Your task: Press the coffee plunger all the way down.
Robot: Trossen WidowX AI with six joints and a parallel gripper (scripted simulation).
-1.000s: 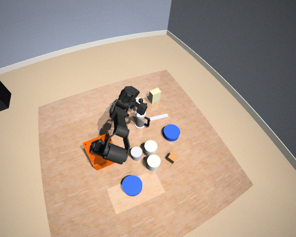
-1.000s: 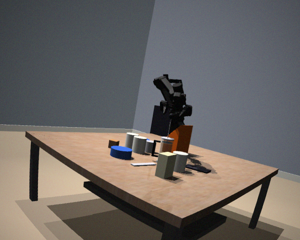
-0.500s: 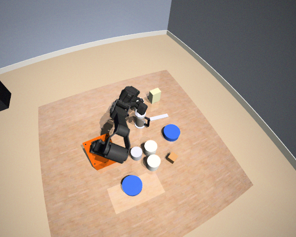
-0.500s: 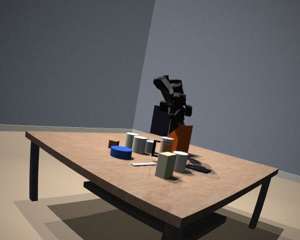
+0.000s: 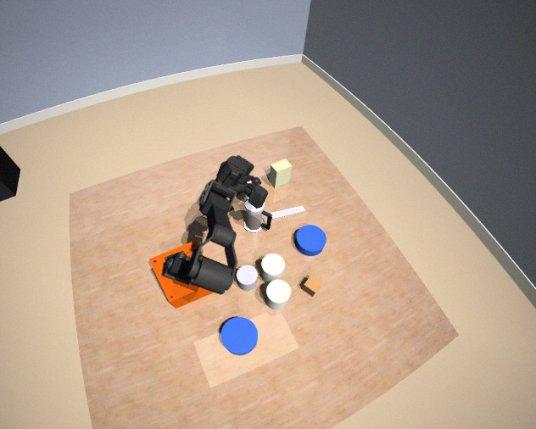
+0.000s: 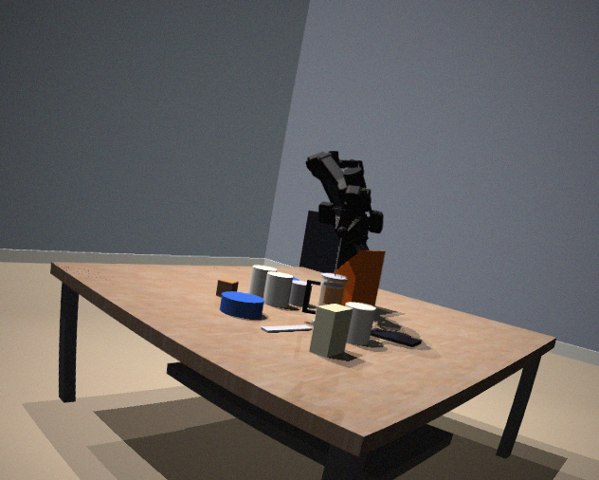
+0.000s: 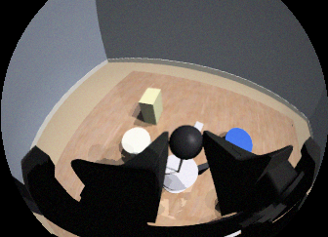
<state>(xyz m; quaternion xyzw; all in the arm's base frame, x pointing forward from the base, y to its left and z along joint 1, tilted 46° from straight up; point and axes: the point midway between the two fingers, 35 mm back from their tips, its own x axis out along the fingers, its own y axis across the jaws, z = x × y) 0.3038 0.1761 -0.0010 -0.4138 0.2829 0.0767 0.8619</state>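
Right now my gripper tip is 2 cm to the left of the coffee press and 14 cm above it. The rest, counted from my gripper tip: small brown box (7 cm ahead, 34 cm to the right, 24 cm below); then cream box (20 cm ahead, 17 cm to the left, 21 cm below); then dark slab (10 cm behind, 17 cm to the left, 26 cm below).
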